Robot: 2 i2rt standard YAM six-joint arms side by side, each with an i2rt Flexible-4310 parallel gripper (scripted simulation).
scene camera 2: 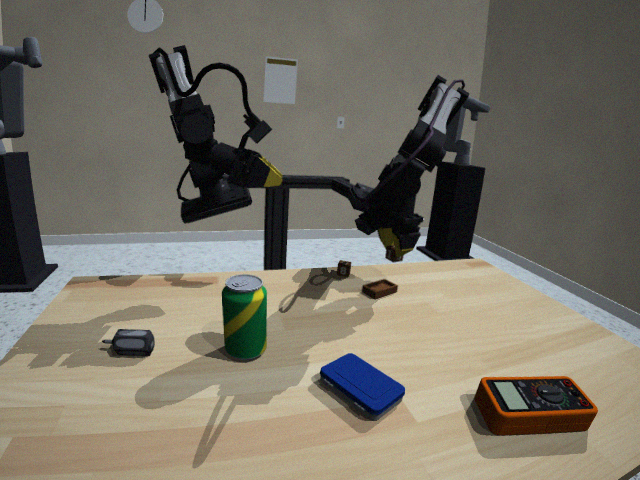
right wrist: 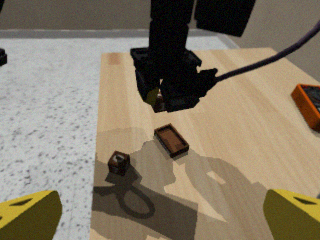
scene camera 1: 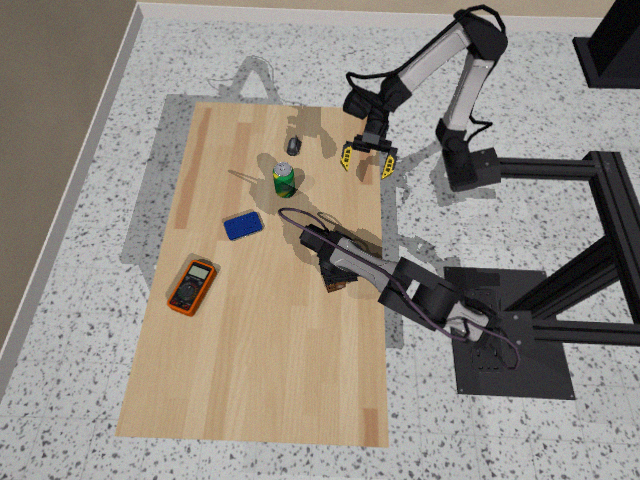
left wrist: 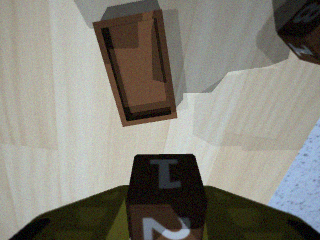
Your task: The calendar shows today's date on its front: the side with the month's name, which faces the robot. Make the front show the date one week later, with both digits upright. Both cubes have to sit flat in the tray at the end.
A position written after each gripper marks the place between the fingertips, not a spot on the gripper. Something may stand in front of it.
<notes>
In view: the left gripper [scene camera 2: 394, 253], the right gripper [scene camera 2: 281, 180], a brown tray [left wrist: 134, 49], a blue case [scene camera 2: 370, 391] and a dark mouse-like object [scene camera 2: 126, 341].
The brown tray is seen too in the right wrist view [right wrist: 171, 140]. The blue case also shows in scene camera 1 [scene camera 1: 248, 224]. The left gripper shows as well in the right wrist view [right wrist: 160, 102] and in the left wrist view [left wrist: 165, 194]. The left wrist view misses the blue case: it is out of frame. The right wrist view does not show the dark mouse-like object: it is out of frame.
</notes>
